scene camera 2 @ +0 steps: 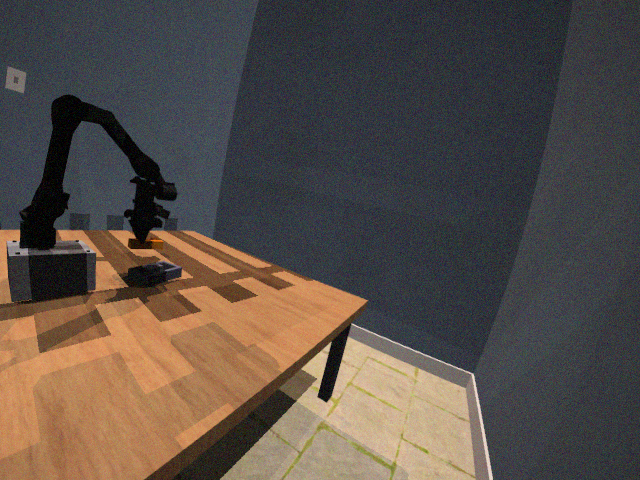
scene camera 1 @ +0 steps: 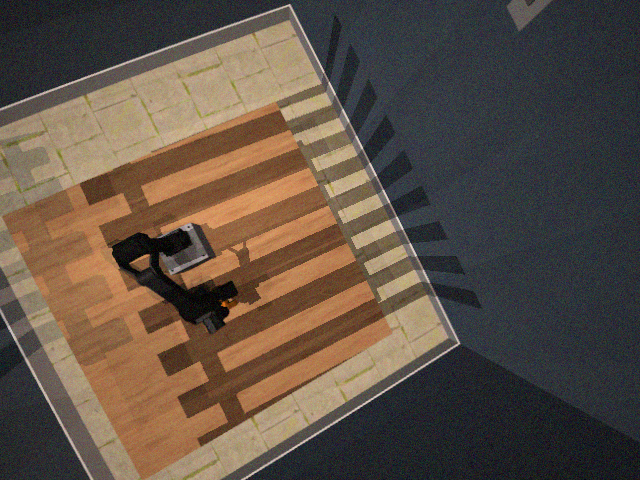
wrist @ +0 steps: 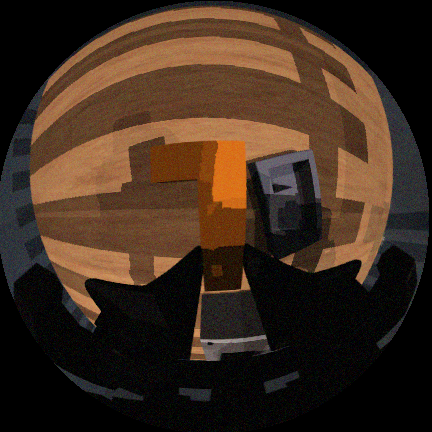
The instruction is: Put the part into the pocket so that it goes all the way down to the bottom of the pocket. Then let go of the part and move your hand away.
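Places are measured from the arm's base along level axes (x ahead, y right, z down), in millimetres.
Pixels of known places: gripper, fingertip midpoint: (scene camera 2: 140,242) (scene camera 1: 219,294) (wrist: 221,249); arm's base, origin of the base link: (scene camera 2: 36,245) (scene camera 1: 181,240) (wrist: 235,356).
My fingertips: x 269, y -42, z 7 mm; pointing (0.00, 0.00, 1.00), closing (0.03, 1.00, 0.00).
Observation:
For each thing: its middle in the pictures, then the offset to it from my fingertips. "spot": a spot on its surface instead. Level surfaces: height alone.
- orange L-shaped part, body centre: (wrist: 200,221) (scene camera 2: 144,243) (scene camera 1: 225,296) dx +20, dy -16, dz +8 mm
- dark blue-grey pocket block, surface spot: (wrist: 311,162) (scene camera 2: 176,267) spot: dx +81, dy +124, dz +62 mm
- wooden table, its level: dz +98 mm
An orange L-shaped part (scene camera 1: 229,303) (scene camera 2: 154,243) (wrist: 229,175) is held flat above the table. In the wrist view its long leg runs down between the fingers and its short leg points left. My gripper (scene camera 2: 142,241) (wrist: 221,249) is shut on the end of the long leg. The dark blue-grey pocket block (scene camera 2: 173,271) (wrist: 311,162) lies on the table, lower than the part. In the wrist view it is just right of the long leg, slightly turned, and its pocket is partly in shadow. The part is apart from it. In scene camera 1 the block cannot be made out under the arm.
The arm stands on a grey base box (scene camera 1: 204,250) (scene camera 2: 62,273) (wrist: 235,315), which is to the left of the pocket block in scene camera 2. The wooden table (scene camera 1: 294,356) (scene camera 2: 258,330) (wrist: 215,90) carries broad striped shadows. Its near corner shows in scene camera 2.

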